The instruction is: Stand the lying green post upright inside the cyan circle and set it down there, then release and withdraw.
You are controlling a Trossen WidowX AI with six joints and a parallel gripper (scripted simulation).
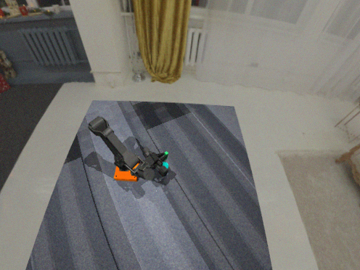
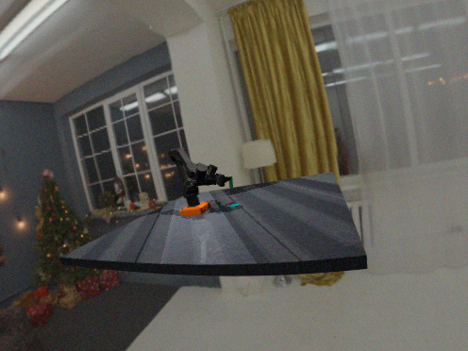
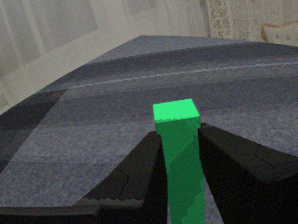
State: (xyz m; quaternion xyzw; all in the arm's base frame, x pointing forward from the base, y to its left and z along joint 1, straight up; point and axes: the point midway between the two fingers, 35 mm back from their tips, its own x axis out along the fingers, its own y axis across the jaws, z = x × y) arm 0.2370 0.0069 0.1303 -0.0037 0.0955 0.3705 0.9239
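The cyan circle lies 2 cm behind my gripper tip and 16 cm below it. The rest, counted from my gripper tip: green post (2 cm below).
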